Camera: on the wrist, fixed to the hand. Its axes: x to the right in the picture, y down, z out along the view.
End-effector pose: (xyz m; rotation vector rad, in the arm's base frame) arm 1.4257 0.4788 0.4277 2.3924 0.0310 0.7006
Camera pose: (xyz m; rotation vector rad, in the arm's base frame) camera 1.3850 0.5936 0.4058 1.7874 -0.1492 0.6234
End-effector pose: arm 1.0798 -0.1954 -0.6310 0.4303 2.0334 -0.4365
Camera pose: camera 0.9907 -0.2502 -0.5650 0.0460 2.0659 0.2061
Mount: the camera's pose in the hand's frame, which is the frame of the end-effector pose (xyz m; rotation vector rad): -0.0234 -0.0982 -0.0715 -0.6217 0.0238 -0.0059
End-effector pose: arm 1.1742 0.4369 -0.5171 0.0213 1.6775 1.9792
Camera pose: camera 1.2073 0.3701 -0.6158 -0.2323 1.0083 2.4148
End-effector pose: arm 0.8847 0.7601 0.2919 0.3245 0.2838 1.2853
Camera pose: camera 0.9384 0.7187 0.1884 -0.2213 -0.1020 1.3051
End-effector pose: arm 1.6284 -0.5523 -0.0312 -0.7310 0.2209 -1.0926
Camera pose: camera 1.5100 -0.5879 -0.0265 -1.2707 0.5943 -1.0423
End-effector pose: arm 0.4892 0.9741 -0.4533 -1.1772 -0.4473 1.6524
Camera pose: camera 0.6012 0.9773 -0.4009 -1.6351 -0.9947 1.5337
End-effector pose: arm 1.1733 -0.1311 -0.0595 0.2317 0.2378 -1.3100
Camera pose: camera 1.0695 -0.1118 -0.1239 -0.2812 0.6493 -1.1799
